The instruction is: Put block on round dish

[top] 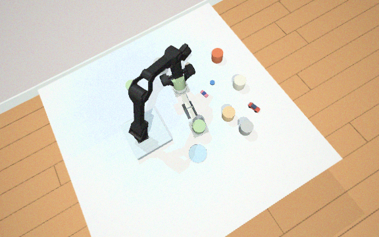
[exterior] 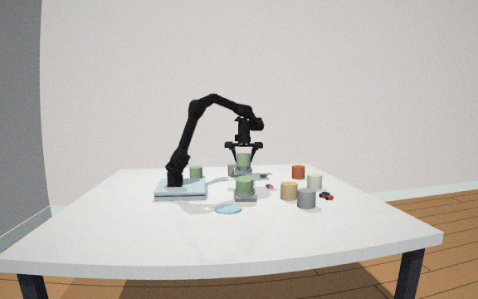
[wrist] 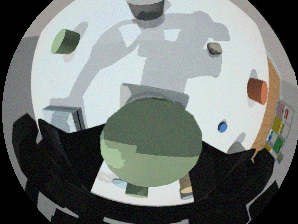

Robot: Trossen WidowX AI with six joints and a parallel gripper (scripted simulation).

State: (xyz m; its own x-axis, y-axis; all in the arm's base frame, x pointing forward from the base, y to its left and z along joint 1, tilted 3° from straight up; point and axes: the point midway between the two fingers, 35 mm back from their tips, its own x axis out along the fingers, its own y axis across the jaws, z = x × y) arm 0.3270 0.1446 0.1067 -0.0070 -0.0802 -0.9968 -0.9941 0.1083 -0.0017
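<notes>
The mint-green block is 30 mm below my gripper tip and 10 mm to the right of it. From my gripper tip the other things lie so: pink and blue eraser 110 mm below, 110 mm ahead, 90 mm to the right; then balance beam 130 mm to the right, 70 mm below, 10 mm behind; then small balance 130 mm to the right, 90 mm below, 10 mm behind.
</notes>
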